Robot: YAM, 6 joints.
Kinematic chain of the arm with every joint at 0, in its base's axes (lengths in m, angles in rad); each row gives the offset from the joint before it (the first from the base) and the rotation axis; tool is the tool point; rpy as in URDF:
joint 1: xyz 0 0 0.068 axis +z
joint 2: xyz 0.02 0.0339 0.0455 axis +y
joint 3: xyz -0.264 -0.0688 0 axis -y
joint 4: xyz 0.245 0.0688 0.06 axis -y
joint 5: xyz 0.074 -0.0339 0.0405 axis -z
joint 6: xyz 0.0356 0 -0.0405 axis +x
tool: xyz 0 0 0 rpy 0 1.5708 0
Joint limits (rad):
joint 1: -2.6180..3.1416
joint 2: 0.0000..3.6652
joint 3: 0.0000..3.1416
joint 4: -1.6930..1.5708
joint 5: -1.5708..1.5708
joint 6: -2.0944..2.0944
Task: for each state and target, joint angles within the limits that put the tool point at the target. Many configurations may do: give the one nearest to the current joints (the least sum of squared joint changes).
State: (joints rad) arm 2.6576 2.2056 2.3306 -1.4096 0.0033 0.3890
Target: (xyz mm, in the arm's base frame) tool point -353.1 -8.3 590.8
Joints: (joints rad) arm 3.1416 1.9940 2.8429 -0.7286 -0.2352 0.3890
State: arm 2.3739 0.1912 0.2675 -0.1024 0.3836 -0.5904
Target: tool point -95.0 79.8 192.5
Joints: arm 2.5361 0.3038 0.1664 -0.1049 0.3301 -0.5904
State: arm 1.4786 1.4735 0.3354 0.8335 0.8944 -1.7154
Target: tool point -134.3 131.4 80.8
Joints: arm 2.4973 1.5549 0.1171 0.7713 0.7548 -1.7154
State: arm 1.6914 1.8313 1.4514 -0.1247 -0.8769 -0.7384
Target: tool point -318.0 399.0 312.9
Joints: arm 2.1930 2.1341 1.8799 0.0469 -0.8127 -0.7384
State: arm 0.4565 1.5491 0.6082 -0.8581 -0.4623 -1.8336
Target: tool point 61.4 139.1 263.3
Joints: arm 1.0209 0.9312 0.8255 -1.0850 -0.6084 -1.8336
